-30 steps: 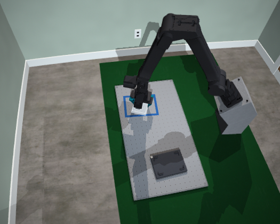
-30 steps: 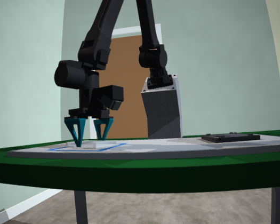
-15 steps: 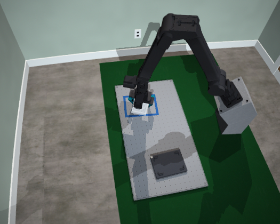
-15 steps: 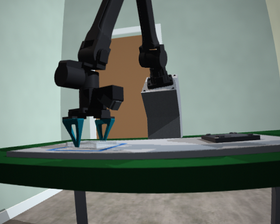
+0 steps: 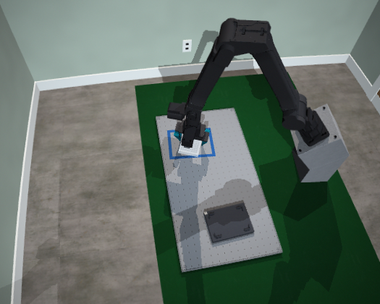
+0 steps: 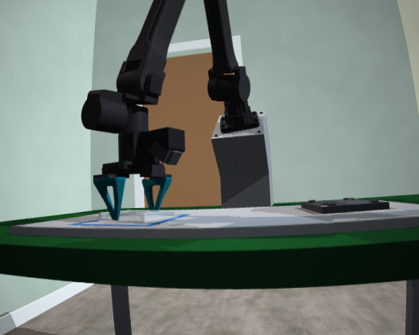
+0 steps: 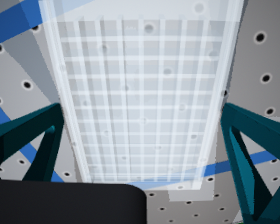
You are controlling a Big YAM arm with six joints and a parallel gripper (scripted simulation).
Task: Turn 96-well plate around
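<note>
Right now the 96-well plate is 10 mm below my hand. Round my hand: plate nest N1 (390 mm to the left, 40 mm behind, 10 mm below); A1 label (330 mm to the left, 30 mm ahead).
</note>
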